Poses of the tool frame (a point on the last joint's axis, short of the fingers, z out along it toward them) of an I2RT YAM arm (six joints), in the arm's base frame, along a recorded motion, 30 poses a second.
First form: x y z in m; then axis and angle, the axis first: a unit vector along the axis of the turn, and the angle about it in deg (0 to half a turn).
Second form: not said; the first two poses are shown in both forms.
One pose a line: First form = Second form
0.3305 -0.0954 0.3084 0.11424 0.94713 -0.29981 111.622 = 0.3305 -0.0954 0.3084 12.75 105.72 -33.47
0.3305 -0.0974 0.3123 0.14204 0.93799 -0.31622 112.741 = 0.3305 -0.0974 0.3123 16.01 105.75 -35.65
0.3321 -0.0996 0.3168 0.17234 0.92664 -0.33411 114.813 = 0.3321 -0.0996 0.3168 19.79 106.39 -38.36
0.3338 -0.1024 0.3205 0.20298 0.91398 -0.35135 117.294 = 0.3338 -0.1024 0.3205 23.81 107.20 -41.21
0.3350 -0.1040 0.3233 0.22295 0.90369 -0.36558 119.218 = 0.3350 -0.1040 0.3233 26.58 107.74 -43.58
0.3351 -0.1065 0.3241 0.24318 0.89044 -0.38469 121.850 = 0.3351 -0.1065 0.3241 29.63 108.50 -46.87
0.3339 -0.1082 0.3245 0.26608 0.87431 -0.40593 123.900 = 0.3339 -0.1082 0.3245 32.97 108.33 -50.29
